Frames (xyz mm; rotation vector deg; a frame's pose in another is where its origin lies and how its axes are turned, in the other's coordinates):
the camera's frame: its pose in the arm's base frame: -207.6 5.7 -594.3 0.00 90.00 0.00
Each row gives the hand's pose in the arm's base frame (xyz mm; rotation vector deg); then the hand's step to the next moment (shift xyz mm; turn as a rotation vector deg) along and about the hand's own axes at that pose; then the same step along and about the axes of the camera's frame.
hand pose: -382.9 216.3 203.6 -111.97 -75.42 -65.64
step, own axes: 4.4 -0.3 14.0 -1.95 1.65 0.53
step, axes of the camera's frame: 3.4 13.2 5.5 1.88 -1.18 1.37
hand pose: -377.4 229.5 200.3 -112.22 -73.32 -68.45
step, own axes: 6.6 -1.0 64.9 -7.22 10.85 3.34
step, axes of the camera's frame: 25.7 54.1 25.8 7.41 -5.31 9.89
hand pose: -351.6 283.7 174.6 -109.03 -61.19 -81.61
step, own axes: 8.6 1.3 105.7 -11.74 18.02 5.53
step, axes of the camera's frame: 23.9 85.1 58.6 12.06 -8.76 16.46
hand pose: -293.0 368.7 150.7 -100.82 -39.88 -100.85
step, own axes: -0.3 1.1 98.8 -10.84 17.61 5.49
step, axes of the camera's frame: -0.6 68.3 71.4 11.16 -8.52 16.15
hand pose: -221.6 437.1 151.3 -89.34 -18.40 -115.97
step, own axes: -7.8 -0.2 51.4 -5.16 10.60 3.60
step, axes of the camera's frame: -7.8 28.4 42.9 5.34 -5.36 9.73
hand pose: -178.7 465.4 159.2 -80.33 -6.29 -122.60
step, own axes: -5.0 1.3 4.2 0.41 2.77 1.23
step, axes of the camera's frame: 2.7 2.5 5.5 -0.25 -2.03 2.28
